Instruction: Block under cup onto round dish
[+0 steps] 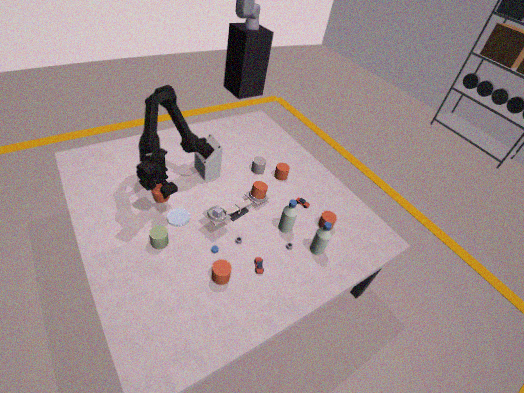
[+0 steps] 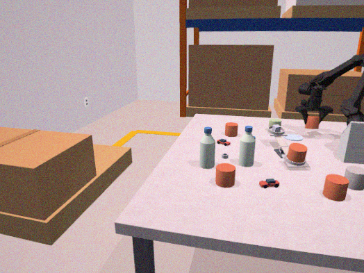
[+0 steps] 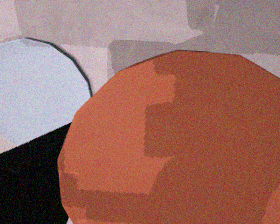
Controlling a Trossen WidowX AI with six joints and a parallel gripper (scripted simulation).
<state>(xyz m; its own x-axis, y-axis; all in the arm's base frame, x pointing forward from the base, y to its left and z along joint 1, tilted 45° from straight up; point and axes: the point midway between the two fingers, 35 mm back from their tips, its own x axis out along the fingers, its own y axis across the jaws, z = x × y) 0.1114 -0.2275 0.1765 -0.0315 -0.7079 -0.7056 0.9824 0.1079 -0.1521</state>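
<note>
The grey block is 220 mm ahead of my gripper tip, 160 mm to the left of it and 10 mm above it. Round my gripper tip: small blue disc 320 mm ahead, 90 mm to the left, 70 mm below; pale round dish 100 mm ahead, 40 mm to the left, 70 mm below; green cylinder 180 mm ahead, 100 mm to the right, 40 mm below.
</note>
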